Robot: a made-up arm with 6 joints. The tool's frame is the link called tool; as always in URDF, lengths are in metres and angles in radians. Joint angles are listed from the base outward. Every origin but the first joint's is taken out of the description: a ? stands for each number. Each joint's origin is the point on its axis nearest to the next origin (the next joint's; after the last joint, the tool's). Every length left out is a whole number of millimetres.
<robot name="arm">
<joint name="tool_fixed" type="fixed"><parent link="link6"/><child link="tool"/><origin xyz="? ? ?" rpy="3.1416 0 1.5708"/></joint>
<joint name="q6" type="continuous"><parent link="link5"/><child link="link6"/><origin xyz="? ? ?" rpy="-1.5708 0 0"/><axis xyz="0 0 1"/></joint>
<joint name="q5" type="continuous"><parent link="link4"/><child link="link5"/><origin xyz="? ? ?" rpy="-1.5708 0 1.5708"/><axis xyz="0 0 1"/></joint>
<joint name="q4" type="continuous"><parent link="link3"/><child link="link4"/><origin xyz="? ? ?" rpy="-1.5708 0 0"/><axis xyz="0 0 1"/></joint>
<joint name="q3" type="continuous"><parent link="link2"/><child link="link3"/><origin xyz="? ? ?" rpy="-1.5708 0 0"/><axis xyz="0 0 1"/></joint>
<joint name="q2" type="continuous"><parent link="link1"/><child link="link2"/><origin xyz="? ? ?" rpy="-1.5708 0 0"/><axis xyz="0 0 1"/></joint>
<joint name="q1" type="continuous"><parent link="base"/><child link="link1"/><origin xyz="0 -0.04 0.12" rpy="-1.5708 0 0"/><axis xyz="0 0 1"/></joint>
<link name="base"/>
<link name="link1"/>
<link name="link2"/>
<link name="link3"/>
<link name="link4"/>
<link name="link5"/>
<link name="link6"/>
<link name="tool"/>
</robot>
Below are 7 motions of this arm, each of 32 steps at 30 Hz.
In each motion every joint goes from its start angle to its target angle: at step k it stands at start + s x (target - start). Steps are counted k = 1, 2, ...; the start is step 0. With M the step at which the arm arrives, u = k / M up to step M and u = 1 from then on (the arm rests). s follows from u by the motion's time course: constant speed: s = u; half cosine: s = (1 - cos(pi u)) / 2; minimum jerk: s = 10 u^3 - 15 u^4 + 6 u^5.
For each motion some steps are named. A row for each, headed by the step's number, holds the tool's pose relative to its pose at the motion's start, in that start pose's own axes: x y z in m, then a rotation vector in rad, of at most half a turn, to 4 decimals.
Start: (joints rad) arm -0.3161 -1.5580 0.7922 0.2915 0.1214 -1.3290
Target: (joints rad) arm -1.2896 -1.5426 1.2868 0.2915 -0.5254 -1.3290
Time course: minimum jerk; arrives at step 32
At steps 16, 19, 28, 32:
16: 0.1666 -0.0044 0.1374 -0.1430 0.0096 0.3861
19: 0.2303 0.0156 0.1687 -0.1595 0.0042 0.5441
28: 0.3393 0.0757 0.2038 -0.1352 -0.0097 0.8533
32: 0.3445 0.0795 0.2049 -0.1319 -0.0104 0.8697

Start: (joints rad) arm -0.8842 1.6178 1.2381 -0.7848 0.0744 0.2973
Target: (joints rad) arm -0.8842 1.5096 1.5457 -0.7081 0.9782 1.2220
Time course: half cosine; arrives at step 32
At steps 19, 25, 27, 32:
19: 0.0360 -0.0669 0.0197 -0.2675 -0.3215 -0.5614
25: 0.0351 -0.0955 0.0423 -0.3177 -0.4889 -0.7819
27: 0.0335 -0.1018 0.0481 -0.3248 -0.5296 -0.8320
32: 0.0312 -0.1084 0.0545 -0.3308 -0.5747 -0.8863

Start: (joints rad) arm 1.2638 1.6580 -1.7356 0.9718 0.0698 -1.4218
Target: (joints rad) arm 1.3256 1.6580 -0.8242 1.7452 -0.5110 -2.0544
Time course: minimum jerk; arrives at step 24
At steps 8, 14, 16, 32:
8: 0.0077 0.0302 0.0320 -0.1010 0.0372 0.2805
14: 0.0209 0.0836 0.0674 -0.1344 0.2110 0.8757
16: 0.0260 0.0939 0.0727 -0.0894 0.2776 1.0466
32: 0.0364 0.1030 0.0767 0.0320 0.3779 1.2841

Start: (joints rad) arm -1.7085 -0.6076 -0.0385 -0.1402 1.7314 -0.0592
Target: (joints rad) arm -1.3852 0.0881 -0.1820 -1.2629 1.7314 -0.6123
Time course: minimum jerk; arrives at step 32
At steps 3, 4, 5, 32:
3: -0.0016 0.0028 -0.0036 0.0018 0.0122 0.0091
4: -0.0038 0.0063 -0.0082 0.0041 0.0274 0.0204
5: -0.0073 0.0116 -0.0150 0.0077 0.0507 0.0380
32: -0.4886 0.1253 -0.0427 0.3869 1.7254 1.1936

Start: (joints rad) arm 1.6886 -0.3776 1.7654 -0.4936 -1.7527 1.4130
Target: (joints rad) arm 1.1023 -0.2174 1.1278 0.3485 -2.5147 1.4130
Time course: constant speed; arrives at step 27
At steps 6, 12, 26, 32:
6: 0.0121 0.0294 -0.1158 -0.2032 0.1675 -0.0689
12: 0.0194 0.0331 -0.2280 -0.3862 0.3224 -0.1755
26: 0.0198 -0.0379 -0.4440 -0.7048 0.6168 -0.5546
32: 0.0189 -0.0461 -0.4562 -0.7205 0.6338 -0.5876

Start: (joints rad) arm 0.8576 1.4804 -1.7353 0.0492 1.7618 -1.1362
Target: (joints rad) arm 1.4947 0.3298 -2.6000 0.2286 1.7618 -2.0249
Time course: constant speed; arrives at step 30
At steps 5, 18, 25, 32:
5: -0.0077 0.0322 -0.0463 0.0234 0.1708 0.3400
18: -0.1129 0.0979 -0.1223 0.3101 0.4913 1.3030
25: -0.1917 0.1007 -0.1284 0.5891 0.5595 1.8346
32: -0.2442 0.0861 -0.1236 0.8419 0.5497 2.2027

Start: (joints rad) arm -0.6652 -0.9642 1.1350 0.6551 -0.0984 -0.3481
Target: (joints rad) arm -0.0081 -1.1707 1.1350 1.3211 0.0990 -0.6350
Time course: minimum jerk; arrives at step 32
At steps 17, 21, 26, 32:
17: -0.1143 0.0547 -0.0524 0.1553 -0.1171 0.2946
21: -0.1613 0.0829 -0.0629 0.1809 -0.1996 0.3975
26: -0.1999 0.1083 -0.0691 0.1839 -0.2771 0.4745
32: -0.2105 0.1156 -0.0706 0.1817 -0.2996 0.4944

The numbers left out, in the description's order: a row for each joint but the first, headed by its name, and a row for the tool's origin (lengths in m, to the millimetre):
tool: 0.1 0.11 0
q6: 0.04 -0.02 0
q5: 0.22 -0.11 0
q4: 0.05 0.05 0
q3: -0.1 -0.02 0
q2: 0.27 -0.16 0

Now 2 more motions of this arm.
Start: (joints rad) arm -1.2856 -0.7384 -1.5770 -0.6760 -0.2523 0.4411
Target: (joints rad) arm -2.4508 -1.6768 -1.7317 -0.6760 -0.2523 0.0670
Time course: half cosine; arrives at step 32
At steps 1, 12, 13, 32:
1: -0.0004 -0.0009 0.0009 0.0007 -0.0031 -0.0003
12: -0.0777 -0.1232 0.0942 0.0457 -0.3879 -0.0853
13: -0.0934 -0.1425 0.1033 0.0451 -0.4425 -0.1070
32: -0.3741 -0.3646 0.0834 -0.1222 -1.0003 -0.6355

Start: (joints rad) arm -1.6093 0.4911 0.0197 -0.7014 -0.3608 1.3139
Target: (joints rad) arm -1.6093 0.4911 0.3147 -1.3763 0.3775 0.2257
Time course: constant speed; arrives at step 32
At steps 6, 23, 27, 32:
6: 0.0077 -0.0105 0.0284 0.0348 -0.1197 0.0940
23: 0.0279 -0.0596 0.0526 -0.0716 -0.3776 0.3016
27: 0.0335 -0.0740 0.0456 -0.1314 -0.4046 0.3427
32: 0.0405 -0.0936 0.0306 -0.2174 -0.4139 0.3932

